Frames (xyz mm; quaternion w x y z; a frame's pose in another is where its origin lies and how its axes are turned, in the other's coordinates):
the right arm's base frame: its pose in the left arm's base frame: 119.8 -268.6 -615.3 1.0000 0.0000 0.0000 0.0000
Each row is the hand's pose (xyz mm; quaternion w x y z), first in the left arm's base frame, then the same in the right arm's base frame.
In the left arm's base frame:
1: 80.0 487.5 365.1 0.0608 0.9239 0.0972 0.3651
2: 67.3 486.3 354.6 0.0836 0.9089 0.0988 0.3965
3: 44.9 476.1 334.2 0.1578 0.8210 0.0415 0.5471
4: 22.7 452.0 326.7 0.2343 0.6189 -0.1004 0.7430
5: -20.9 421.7 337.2 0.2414 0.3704 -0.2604 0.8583
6: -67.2 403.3 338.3 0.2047 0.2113 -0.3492 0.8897
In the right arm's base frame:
1: -39.8 756.1 980.4 0.0608 0.9239 0.0972 0.3651
2: -52.5 754.9 969.9 0.0836 0.9089 0.0988 0.3965
3: -74.9 744.7 949.5 0.1578 0.8210 0.0415 0.5471
4: -97.1 720.6 942.0 0.2343 0.6189 -0.1004 0.7430
5: -140.7 690.3 952.5 0.2414 0.3704 -0.2604 0.8583
6: -187.0 671.9 953.6 0.2047 0.2113 -0.3492 0.8897

